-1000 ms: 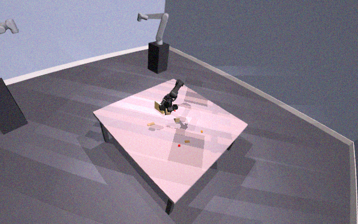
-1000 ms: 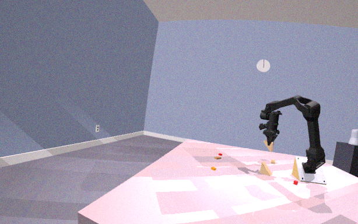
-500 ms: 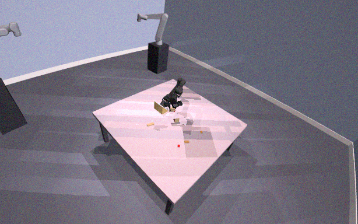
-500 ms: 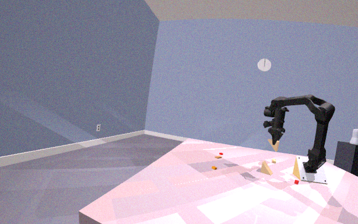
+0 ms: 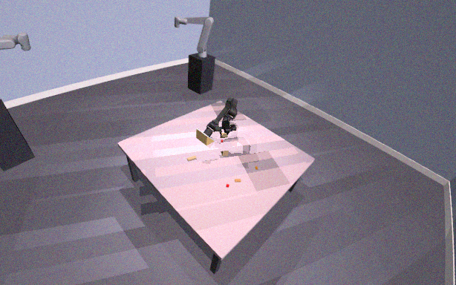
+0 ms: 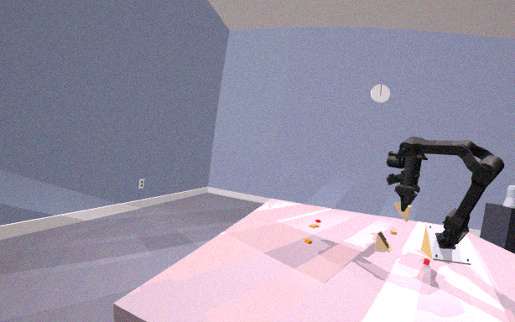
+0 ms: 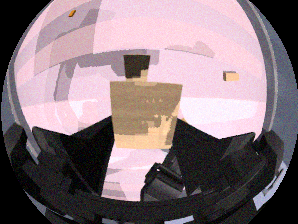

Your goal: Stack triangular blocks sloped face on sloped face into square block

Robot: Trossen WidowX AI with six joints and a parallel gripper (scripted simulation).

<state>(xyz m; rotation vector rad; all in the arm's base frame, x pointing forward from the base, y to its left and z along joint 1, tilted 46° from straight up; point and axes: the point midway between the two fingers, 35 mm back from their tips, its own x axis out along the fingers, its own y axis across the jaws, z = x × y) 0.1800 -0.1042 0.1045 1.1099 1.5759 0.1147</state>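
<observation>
The red cube lies 160 mm below my gripper tip, 90 mm to the left of it and 70 mm behind it. From my gripper tip the other things lie so: tan triangular block: 10 mm above; orange bit: 350 mm ahead, 160 mm below, 40 mm to the left.
</observation>
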